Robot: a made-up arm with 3 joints. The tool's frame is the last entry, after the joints.
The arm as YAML. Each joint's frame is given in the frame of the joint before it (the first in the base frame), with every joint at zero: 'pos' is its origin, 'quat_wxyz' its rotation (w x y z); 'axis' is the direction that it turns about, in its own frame. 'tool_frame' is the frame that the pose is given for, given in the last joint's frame.
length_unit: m
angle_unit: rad
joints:
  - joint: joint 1
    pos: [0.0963, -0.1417, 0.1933]
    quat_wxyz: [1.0, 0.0, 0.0, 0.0]
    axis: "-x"
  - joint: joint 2
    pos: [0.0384, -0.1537, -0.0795]
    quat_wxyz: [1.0, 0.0, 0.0, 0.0]
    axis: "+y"
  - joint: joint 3
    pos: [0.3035, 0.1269, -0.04]
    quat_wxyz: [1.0, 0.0, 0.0, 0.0]
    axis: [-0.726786, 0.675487, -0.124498]
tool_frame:
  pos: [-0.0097, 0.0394, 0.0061]
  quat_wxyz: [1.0, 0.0, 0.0, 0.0]
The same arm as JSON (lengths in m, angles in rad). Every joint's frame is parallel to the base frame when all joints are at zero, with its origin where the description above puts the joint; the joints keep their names.
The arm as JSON. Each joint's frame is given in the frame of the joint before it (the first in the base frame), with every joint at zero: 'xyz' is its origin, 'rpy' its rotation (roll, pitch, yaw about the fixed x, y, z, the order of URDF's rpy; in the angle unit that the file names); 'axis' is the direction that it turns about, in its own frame. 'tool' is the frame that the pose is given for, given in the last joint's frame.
{"units": {"length": "m", "angle": "rad"}, "joints": [{"name": "joint 1", "type": "revolute", "origin": {"xyz": [0.0963, -0.1417, 0.1933], "rpy": [0.0, 0.0, 0.0]}, "axis": [-1.0, 0.0, 0.0]}, {"name": "joint 2", "type": "revolute", "origin": {"xyz": [0.0384, -0.1537, -0.0795], "rpy": [0.0, 0.0, 0.0]}, "axis": [0.0, 1.0, 0.0]}, {"name": "joint 3", "type": "revolute", "origin": {"xyz": [0.3035, 0.1269, -0.04], "rpy": [0.0, 0.0, 0.0]}, "axis": [-0.726786, 0.675487, -0.124498]}], "tool": {"origin": {"xyz": [-0.0097, 0.0394, 0.0061], "rpy": [0.0, 0.0, 0.0]}}}
